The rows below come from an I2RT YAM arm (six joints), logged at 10 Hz.
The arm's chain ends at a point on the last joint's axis. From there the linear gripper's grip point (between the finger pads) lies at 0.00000 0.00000 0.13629 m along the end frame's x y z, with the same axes.
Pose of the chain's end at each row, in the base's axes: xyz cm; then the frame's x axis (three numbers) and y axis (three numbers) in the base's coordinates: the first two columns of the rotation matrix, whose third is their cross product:
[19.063 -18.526 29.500 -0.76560 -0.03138 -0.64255 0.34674 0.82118 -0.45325]
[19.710 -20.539 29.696 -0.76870 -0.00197 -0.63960 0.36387 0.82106 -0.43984]
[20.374 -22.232 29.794 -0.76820 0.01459 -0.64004 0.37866 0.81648 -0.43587]
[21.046 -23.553 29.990 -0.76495 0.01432 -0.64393 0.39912 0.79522 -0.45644]
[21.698 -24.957 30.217 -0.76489 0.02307 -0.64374 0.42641 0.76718 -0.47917]
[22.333 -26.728 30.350 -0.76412 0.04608 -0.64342 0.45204 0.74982 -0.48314]
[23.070 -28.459 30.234 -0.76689 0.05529 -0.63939 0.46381 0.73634 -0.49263]
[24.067 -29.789 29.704 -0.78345 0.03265 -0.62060 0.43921 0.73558 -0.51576]
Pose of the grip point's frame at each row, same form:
[26.448 -26.292 21.080 -0.76560 -0.03138 -0.64255 0.34674 0.82118 -0.45325]
[26.879 -28.319 21.104 -0.76870 -0.00197 -0.63960 0.36387 0.82106 -0.43984]
[27.410 -30.099 21.170 -0.76820 0.01459 -0.64004 0.37866 0.81648 -0.43587]
[27.936 -31.814 21.622 -0.76495 0.01432 -0.64393 0.39912 0.79522 -0.45644]
[28.278 -33.693 22.085 -0.76489 0.02307 -0.64374 0.42641 0.76718 -0.47917]
[28.605 -35.724 22.257 -0.76412 0.04608 -0.64342 0.45204 0.74982 -0.48314]
[29.115 -37.650 22.188 -0.76689 0.05529 -0.63939 0.46381 0.73634 -0.49263]
[30.059 -39.011 21.654 -0.78345 0.03265 -0.62060 0.43921 0.73558 -0.51576]

